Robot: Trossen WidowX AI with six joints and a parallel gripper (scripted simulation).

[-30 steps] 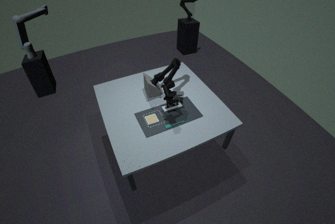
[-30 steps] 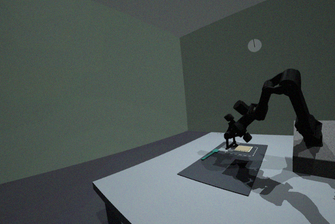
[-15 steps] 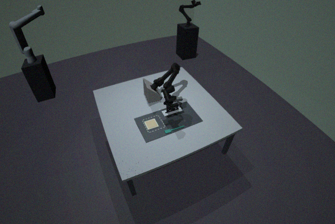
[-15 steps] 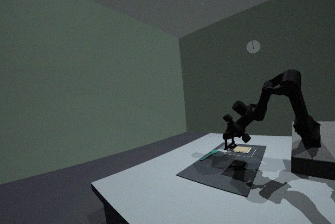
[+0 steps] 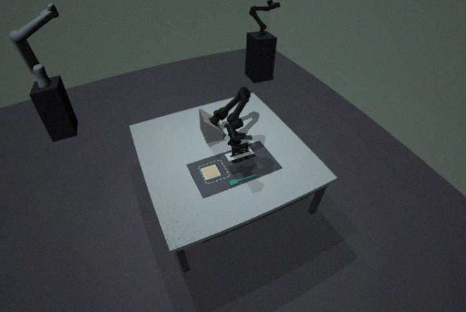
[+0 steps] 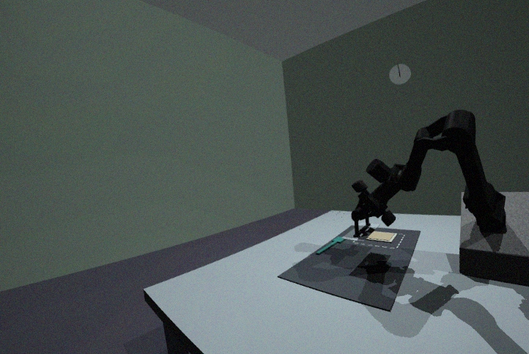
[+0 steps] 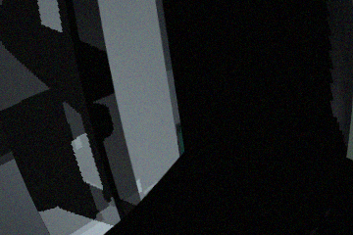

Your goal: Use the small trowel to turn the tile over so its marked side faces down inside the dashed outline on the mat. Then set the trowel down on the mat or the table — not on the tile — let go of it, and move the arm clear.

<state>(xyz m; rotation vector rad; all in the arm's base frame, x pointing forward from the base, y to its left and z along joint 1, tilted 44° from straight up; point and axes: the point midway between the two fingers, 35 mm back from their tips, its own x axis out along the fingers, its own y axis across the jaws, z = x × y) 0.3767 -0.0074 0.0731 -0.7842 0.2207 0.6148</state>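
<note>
Now: gripper tip 13 cm short of the teal trowel, 5 cm to the left of it and 14 cm above it. Round my gripper tip: dark mat: 1 cm behind, 3 cm to the right, 16 cm below; tile: 2 cm behind, 21 cm to the right, 14 cm below.
</note>
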